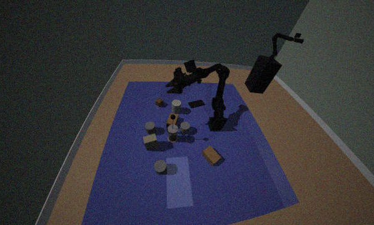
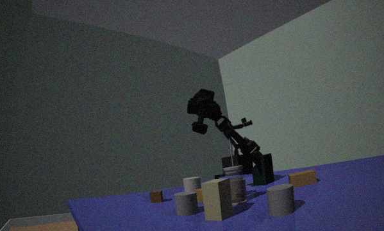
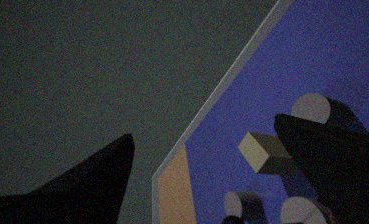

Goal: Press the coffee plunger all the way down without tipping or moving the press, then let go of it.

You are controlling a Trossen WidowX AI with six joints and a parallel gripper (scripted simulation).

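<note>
Right now the coffee press is 230 mm below my gripper tip, 110 mm to the left of it and 40 mm behind it. Also, from my gripper tip: orange cube: 330 mm below, 230 mm to the right, 100 mm ahead; cream block: 300 mm below, 190 mm to the left, 100 mm ahead.
</note>
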